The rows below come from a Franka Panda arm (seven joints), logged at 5 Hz.
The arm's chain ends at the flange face. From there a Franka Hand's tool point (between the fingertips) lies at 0.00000 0.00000 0.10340 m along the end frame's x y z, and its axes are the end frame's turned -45 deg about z.
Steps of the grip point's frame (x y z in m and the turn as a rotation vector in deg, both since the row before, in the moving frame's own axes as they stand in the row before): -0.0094 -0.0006 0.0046 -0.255 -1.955 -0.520; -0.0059 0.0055 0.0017 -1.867 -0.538 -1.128; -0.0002 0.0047 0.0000 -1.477 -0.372 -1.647; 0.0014 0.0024 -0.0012 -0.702 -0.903 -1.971; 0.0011 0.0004 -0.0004 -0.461 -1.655 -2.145
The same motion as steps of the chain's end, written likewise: -0.0049 0.0034 0.0047 -1.563 -1.202 -0.520; -0.0020 0.0050 0.0018 -1.701 0.940 -1.128; 0.0017 0.0011 0.0000 -1.307 0.781 -1.647; 0.0029 -0.0013 -0.0012 -1.135 -0.142 -1.971; 0.0025 -0.0032 -0.0004 -1.496 -0.844 -2.145
